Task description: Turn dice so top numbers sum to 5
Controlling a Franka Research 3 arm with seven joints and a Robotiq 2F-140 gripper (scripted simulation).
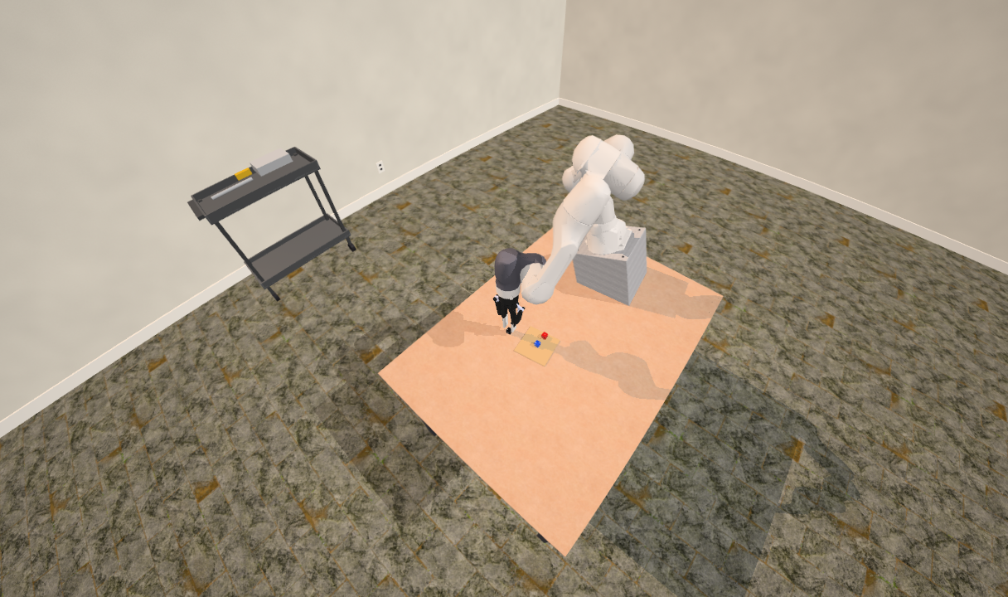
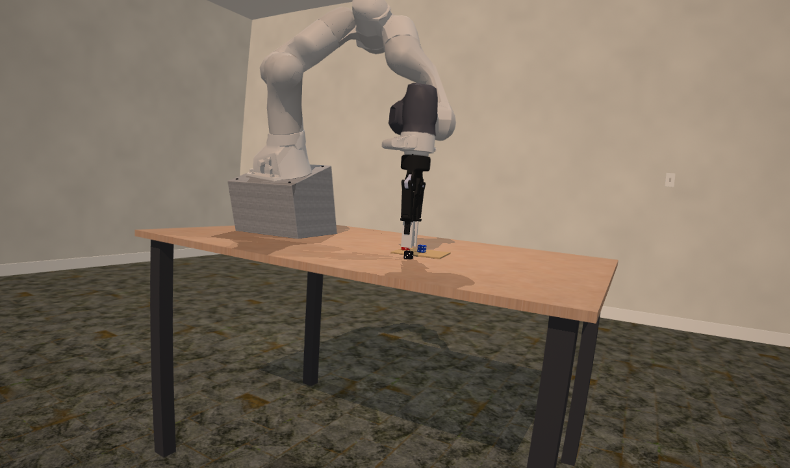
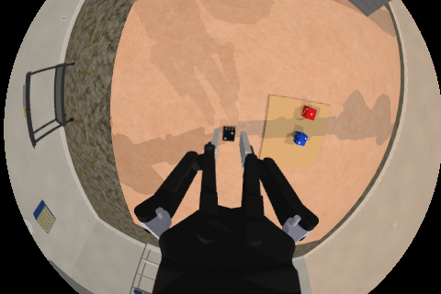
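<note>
Right now my hand is 50 mm above the black die. From my hand the other things lie so: blue die: 130 mm to the left, 50 mm below, 20 mm behind; then tan mat: 130 mm to the left, 60 mm below, 20 mm behind; then red die: 130 mm to the left, 70 mm behind, 50 mm below.
</note>
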